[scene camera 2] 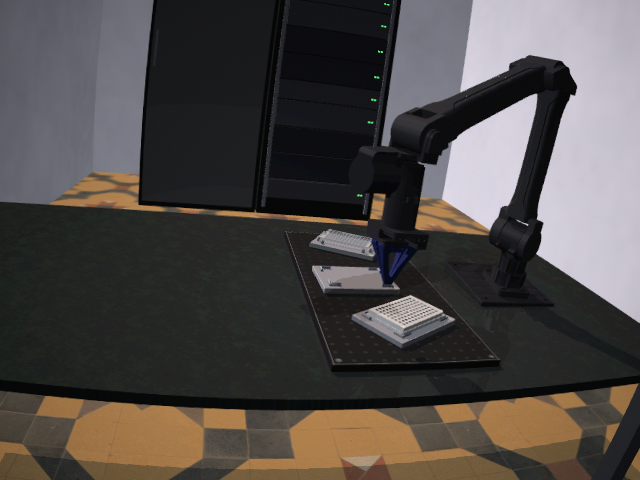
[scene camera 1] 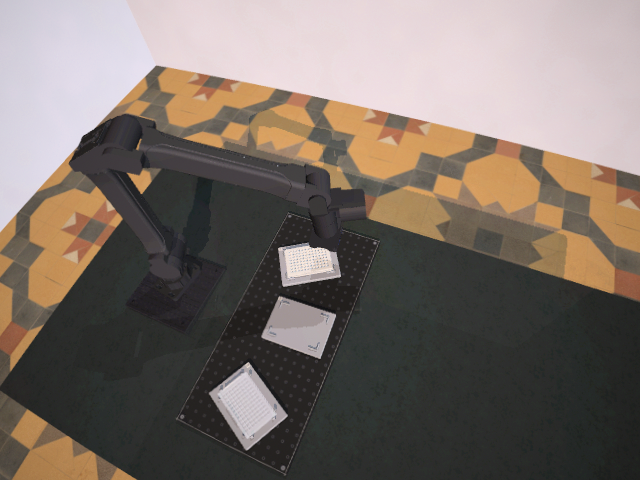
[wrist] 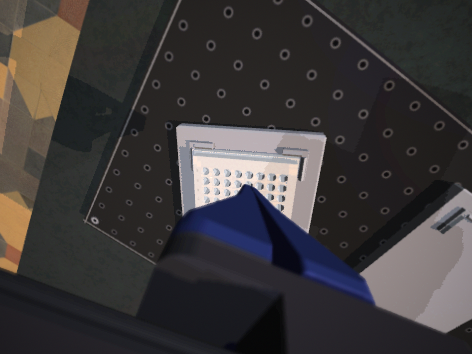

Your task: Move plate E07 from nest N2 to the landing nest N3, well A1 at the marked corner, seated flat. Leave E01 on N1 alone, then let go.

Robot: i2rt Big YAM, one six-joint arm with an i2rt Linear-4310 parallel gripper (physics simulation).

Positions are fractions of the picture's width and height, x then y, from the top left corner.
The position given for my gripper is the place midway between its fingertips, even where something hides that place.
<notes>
My gripper (scene camera 2: 0.61, 0.59) is shut, with nothing in its grasp. I also see a nest (wrist: 0.88, 0.78).
My gripper also shows in scene camera 1 (scene camera 1: 0.52, 0.51) and in the wrist view (wrist: 0.52, 0.55).
</notes>
